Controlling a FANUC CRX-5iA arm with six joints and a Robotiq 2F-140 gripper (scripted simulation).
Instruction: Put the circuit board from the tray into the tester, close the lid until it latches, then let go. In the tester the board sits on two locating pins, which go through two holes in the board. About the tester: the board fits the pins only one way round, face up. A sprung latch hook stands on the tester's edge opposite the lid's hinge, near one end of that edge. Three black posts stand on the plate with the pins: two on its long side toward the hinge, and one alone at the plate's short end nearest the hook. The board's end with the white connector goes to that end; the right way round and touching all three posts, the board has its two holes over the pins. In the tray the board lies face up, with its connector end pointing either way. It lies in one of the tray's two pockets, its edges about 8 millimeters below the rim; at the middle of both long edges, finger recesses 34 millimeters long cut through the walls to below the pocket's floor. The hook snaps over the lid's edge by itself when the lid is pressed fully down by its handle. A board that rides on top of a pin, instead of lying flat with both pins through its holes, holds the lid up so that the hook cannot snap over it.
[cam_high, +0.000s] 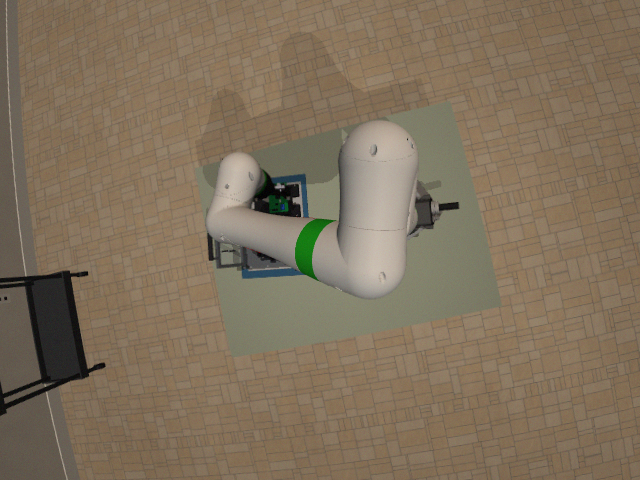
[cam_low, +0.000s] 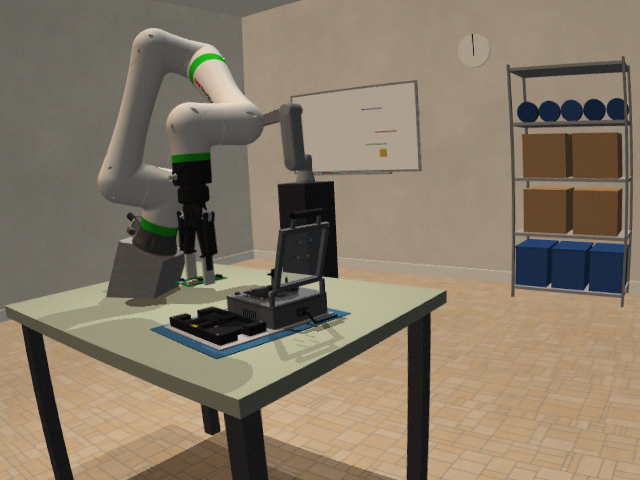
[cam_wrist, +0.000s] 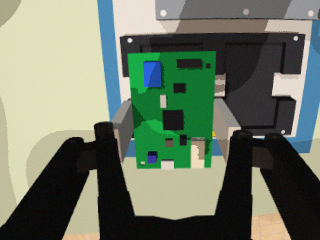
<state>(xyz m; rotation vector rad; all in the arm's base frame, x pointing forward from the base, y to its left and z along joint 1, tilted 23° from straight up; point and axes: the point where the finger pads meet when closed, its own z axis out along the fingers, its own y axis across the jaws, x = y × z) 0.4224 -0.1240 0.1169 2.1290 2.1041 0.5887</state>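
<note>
Right now the green circuit board is 2 cm below my hand. Round my hand: lid (18 cm to the left, 18 cm ahead, 4 cm above).
</note>
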